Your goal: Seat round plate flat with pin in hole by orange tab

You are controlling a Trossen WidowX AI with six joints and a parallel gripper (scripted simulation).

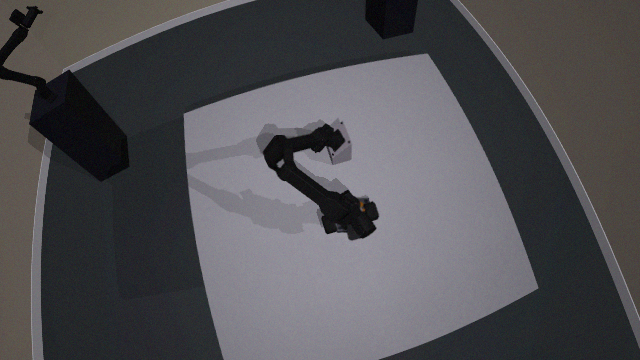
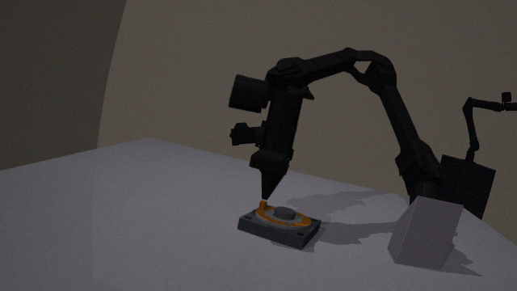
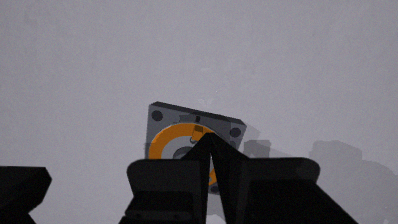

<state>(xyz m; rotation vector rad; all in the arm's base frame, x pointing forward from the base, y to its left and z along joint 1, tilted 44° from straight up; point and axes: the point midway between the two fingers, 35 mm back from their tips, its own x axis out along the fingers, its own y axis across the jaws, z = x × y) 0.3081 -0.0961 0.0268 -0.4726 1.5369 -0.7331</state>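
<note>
Now: the square base 40 mm behind my gripper tip, 30 mm to the left of it and 20 mm below it.
</note>
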